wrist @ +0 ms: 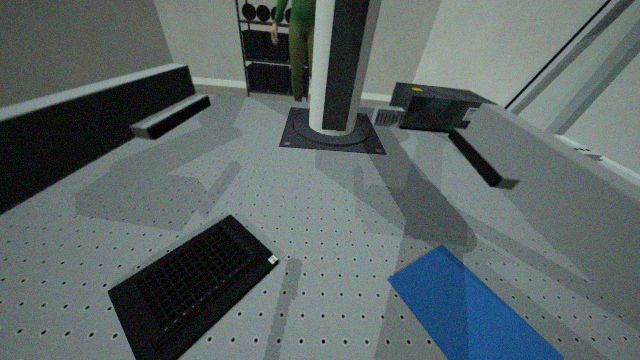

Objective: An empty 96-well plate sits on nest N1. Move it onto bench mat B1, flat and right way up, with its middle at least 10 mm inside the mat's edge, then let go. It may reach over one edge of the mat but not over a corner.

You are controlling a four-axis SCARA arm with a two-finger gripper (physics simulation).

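Pixels of known places: gripper, between the fingertips: [329, 101]; arm's base, origin of its link: [330, 130].
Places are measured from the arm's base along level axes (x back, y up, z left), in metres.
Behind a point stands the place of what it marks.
The dark 96-well plate [195, 275] {x -0.502, y 0.030, z -0.200 m} lies flat at the lower left of the wrist view, its grid of wells facing up and a small white label at its right corner. Its dark surround blends with it, so I cannot tell the nest's edges from the plate's. The blue bench mat [435, 300] {x -0.518, y 0.015, z 0.115 m} lies at the lower right, partly shaded and cut off by the frame's bottom edge. My gripper [329, 101] {x -0.501, y 0.256, z -0.058 m} is open, its two wide jaws far apart at the left and right sides of the view. No plate is between them; both plate and mat show lower in the view.
The perforated bench top [320, 230] {x -0.413, y 0.013, z -0.040 m} lies between plate and mat. A pale upright column [320, 65] {x -0.052, y 0.199, z -0.054 m} stands on a dark base plate [295, 137] {x -0.092, y 0.014, z -0.110 m} at the back centre. A dark box [430, 112] {x 0.035, y 0.080, z 0.332 m} stands at the back right. A person [301, 45] and a shelf rack [245, 65] are behind.
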